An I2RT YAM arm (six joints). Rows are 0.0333 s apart.
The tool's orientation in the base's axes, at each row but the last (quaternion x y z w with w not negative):
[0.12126, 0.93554, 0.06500, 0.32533]
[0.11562, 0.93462, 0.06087, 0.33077]
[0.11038, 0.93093, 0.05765, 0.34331]
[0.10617, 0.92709, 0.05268, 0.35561]
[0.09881, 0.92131, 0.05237, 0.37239]
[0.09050, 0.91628, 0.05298, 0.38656]
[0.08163, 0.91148, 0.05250, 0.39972]
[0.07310, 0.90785, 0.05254, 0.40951]
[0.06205, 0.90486, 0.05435, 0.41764]
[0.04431, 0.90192, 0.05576, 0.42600]
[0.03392, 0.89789, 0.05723, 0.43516]
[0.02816, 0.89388, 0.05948, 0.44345]
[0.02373, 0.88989, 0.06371, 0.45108]
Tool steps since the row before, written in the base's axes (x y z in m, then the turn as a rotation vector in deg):
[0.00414, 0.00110, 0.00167, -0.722, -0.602, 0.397]
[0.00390, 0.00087, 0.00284, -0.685, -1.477, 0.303]
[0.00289, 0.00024, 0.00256, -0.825, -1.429, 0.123]
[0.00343, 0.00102, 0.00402, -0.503, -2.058, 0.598]
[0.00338, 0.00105, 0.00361, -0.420, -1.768, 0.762]
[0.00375, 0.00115, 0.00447, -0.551, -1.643, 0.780]
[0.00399, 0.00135, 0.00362, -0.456, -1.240, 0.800]
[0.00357, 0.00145, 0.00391, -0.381, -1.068, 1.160]
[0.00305, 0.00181, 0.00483, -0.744, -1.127, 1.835]
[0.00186, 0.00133, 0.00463, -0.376, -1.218, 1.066]
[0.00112, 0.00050, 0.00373, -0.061, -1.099, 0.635]
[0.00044, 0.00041, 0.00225, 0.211, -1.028, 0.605]
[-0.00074, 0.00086, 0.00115, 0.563, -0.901, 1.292]
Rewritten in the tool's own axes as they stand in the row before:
[-0.00384, 0.00216, 0.00133, 0.150, -0.633, -0.786]
[-0.00444, 0.00207, 0.00030, -0.045, -1.489, -0.723]
[-0.00368, 0.00118, -0.00005, 0.183, -1.499, -0.676]
[-0.00485, 0.00223, -0.00066, -0.505, -1.977, -0.826]
[-0.00458, 0.00212, -0.00021, -0.611, -1.654, -0.880]
[-0.00545, 0.00234, -0.00039, -0.508, -1.545, -0.983]
[-0.00501, 0.00233, 0.00054, -0.508, -1.137, -0.914]
[-0.00496, 0.00235, 0.00016, -0.792, -0.905, -1.089]
[-0.00530, 0.00271, -0.00071, -1.074, -0.886, -1.804]
[-0.00454, 0.00202, -0.00140, -0.731, -1.070, -1.040]
[-0.00354, 0.00100, -0.00138, -0.578, -1.006, -0.519]
[-0.00200, 0.00070, -0.00097, -0.711, -0.940, -0.278]
[-0.00040, 0.00102, -0.00119, -1.456, -0.727, -0.385]

